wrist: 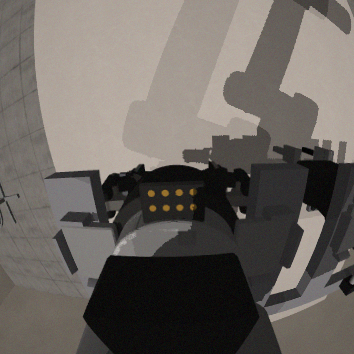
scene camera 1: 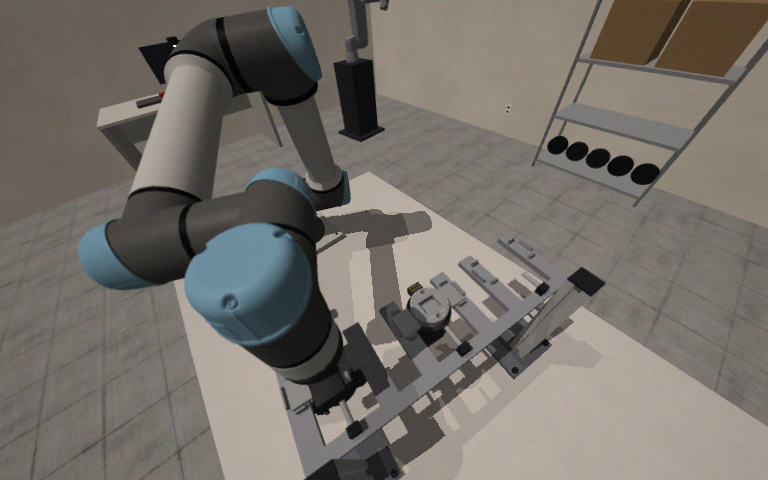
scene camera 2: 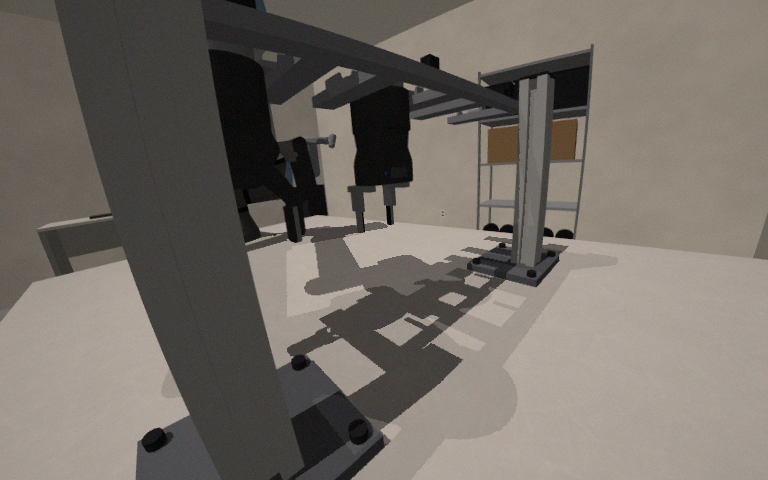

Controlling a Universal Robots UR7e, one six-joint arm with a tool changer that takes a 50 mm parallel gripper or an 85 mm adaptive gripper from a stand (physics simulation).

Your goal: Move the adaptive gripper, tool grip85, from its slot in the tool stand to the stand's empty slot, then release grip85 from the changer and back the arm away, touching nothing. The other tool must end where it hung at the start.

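Places are measured from the arm's base along level axes (x ahead, y left, z up), in centimetres.
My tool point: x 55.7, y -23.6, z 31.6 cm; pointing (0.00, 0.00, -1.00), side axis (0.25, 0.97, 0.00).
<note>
Ahead of a thing's pixels: the offset from my tool point to its top centre. "*": to the spot under its first point.
The adaptive gripper grip85 (scene camera 2: pixel 272 233) hangs in the end slot, near the closest post in scene camera 2. Its fingers stand apart, with nothing seen between them. In the wrist view its grey top plate @[* dx -2.4, dy -0.4, dz -3.1 cm] (wrist: pixel 150 242) and gold-dotted contact block (wrist: pixel 172 201) sit between two slot arms. The arm's dark changer end (scene camera 1: pixel 334 390) is right over it, very close or touching; the contact face is hidden, so I cannot tell whether they are locked. The other tool @[dx +4.2, dy +17.5, dz -3.1 cm] (scene camera 1: pixel 429 308) (scene camera 2: pixel 382 141) hangs in the middle slot. The empty slot's arms (scene camera 1: pixel 481 271) are at the far end.
The tool stand (scene camera 1: pixel 509 316) (scene camera 2: pixel 532 186) has a long beam, upright posts and black-capped pins, one pin @[* dx +7.8, dy -2.0, dz -3.3 cm] (scene camera 1: pixel 353 428) close beside the changer end. The middle slot's nearer arm (scene camera 1: pixel 404 325) separates the two tools. A shelf unit (scene camera 1: pixel 625 125) stands by the far wall.
</note>
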